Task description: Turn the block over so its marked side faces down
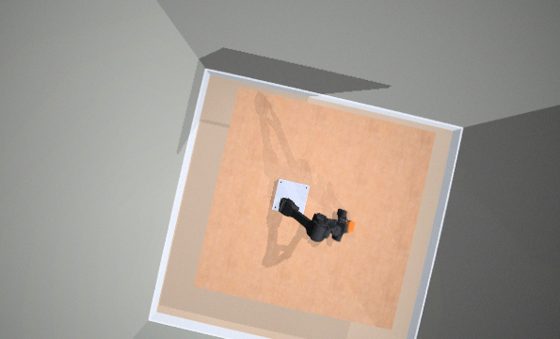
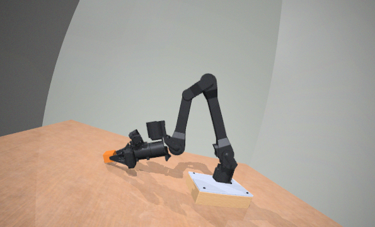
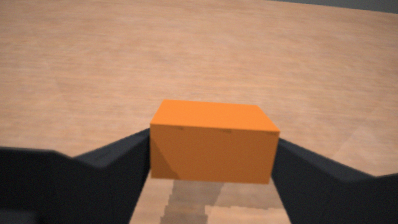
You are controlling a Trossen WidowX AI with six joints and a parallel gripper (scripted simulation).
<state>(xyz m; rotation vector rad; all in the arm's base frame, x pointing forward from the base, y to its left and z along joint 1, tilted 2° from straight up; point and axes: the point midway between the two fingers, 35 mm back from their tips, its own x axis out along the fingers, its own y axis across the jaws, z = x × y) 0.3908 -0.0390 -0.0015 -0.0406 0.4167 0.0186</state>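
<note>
The block is 10 mm below my gripper tip.
</note>
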